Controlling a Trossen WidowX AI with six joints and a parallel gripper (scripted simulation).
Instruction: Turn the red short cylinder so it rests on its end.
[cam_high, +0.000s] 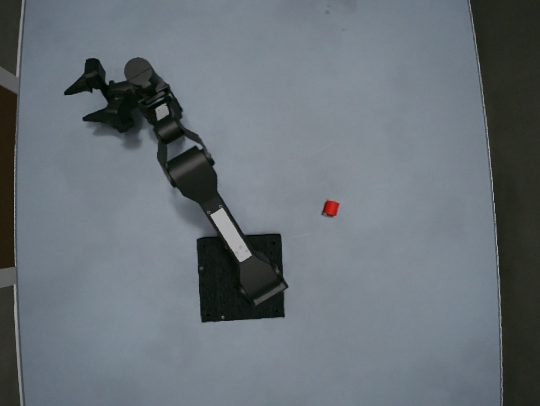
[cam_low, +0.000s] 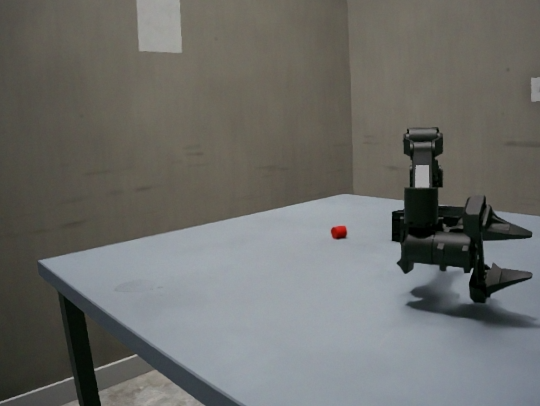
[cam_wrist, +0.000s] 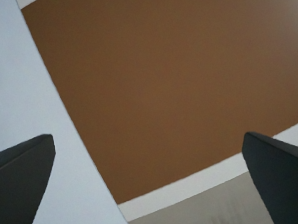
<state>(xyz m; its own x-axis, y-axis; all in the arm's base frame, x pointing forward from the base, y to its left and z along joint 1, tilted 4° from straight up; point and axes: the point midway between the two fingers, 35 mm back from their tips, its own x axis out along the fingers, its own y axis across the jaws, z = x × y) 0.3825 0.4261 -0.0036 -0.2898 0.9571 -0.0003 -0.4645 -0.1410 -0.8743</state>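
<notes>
My gripper is now 210 mm past the red short cylinder, 590 mm to the left of it and 100 mm above it.
</notes>
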